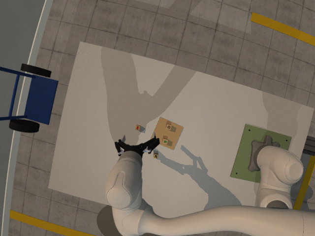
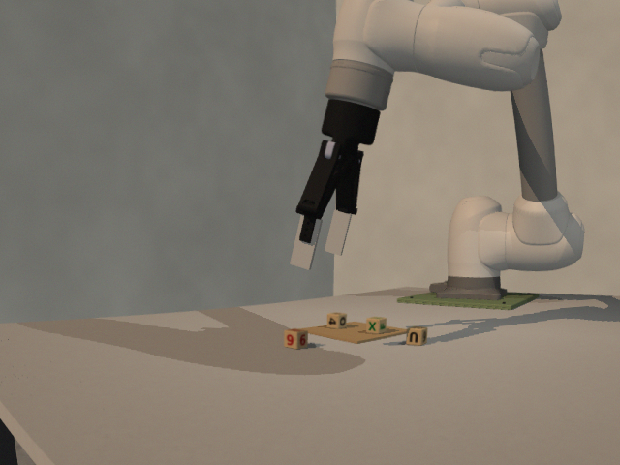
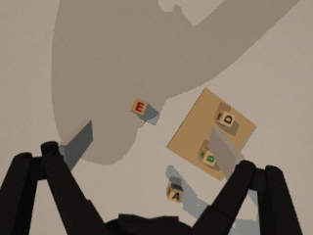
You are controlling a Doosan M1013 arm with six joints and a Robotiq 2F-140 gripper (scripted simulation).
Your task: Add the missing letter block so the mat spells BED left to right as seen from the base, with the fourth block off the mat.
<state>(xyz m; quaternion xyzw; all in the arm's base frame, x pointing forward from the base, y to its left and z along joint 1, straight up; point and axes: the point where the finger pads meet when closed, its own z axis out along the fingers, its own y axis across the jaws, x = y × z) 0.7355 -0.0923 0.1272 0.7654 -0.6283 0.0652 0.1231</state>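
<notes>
The E block is 130 mm below my hand, 30 mm to the right of it and 20 mm ahead of it. Round my hand: tan mat (140 mm below, 140 mm behind); then B block (140 mm behind, 120 mm below, 40 mm to the left); then D block (150 mm behind, 120 mm below, 40 mm to the right).
</notes>
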